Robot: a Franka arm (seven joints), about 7 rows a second.
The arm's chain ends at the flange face. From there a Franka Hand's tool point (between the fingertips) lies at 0.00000 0.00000 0.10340 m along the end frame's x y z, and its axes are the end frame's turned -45 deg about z.
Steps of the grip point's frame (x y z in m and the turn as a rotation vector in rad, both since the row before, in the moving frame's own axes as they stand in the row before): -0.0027 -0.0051 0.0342 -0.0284 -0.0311 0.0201; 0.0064 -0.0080 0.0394 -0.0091 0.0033 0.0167; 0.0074 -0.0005 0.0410 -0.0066 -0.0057 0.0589; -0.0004 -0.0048 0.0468 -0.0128 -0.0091 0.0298; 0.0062 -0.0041 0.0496 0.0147 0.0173 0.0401; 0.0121 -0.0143 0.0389 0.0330 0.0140 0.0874; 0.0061 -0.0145 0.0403 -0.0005 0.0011 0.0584; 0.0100 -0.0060 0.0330 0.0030 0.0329 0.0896
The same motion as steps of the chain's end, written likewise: -0.0053 -0.0060 0.0343 -0.0421 -0.0019 0.0201; -0.0020 -0.0106 0.0394 -0.0041 0.0088 0.0167; 0.0048 -0.0065 0.0410 -0.0087 0.0006 0.0589; -0.0039 -0.0047 0.0468 -0.0155 0.0026 0.0298; 0.0012 -0.0049 0.0496 0.0226 0.0018 0.0401; -0.0003 -0.0152 0.0390 0.0332 -0.0134 0.0874; -0.0061 -0.0145 0.0403 0.0004 0.0011 0.0584; 0.0005 -0.0088 0.0331 0.0254 0.0211 0.0896
